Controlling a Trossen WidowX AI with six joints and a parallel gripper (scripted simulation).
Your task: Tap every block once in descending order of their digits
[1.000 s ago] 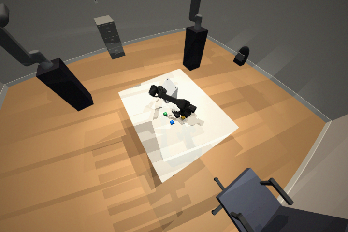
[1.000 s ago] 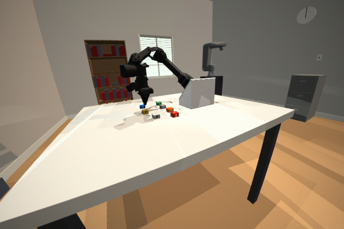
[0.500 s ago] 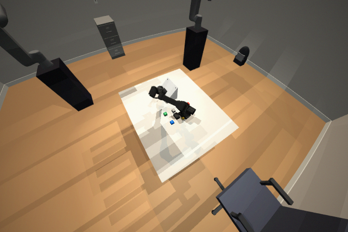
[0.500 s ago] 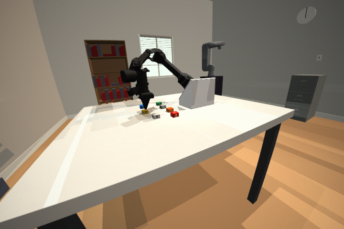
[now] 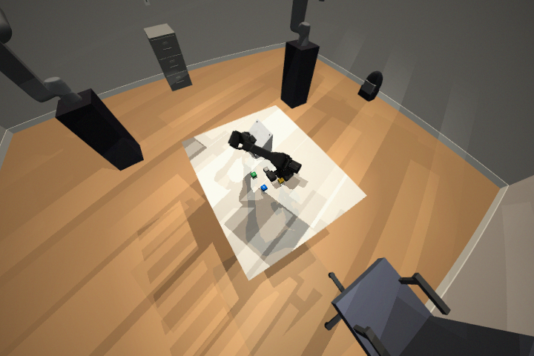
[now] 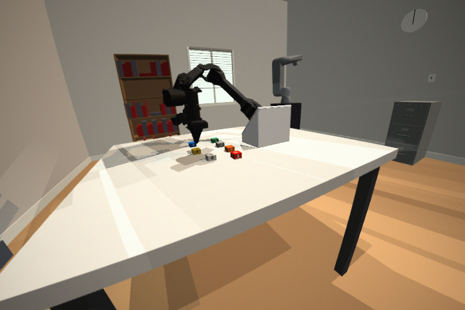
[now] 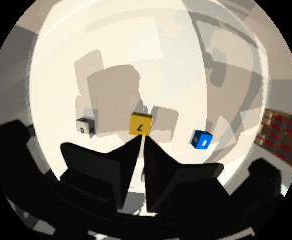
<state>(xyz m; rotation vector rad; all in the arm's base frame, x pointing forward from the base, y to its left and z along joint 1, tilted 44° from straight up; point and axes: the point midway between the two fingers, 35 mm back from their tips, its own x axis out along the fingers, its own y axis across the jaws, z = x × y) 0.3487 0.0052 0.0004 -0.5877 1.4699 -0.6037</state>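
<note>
My gripper tip is now 1 cm short of the yellow block, 1 cm to the right of it and 3 cm above it. Also, from my gripper tip: blue block: 1 cm behind, 12 cm to the right, 3 cm below; white block: 2 cm behind, 11 cm to the left, 3 cm below; grey block: 12 cm behind, 3 cm to the right, 3 cm below.
</note>
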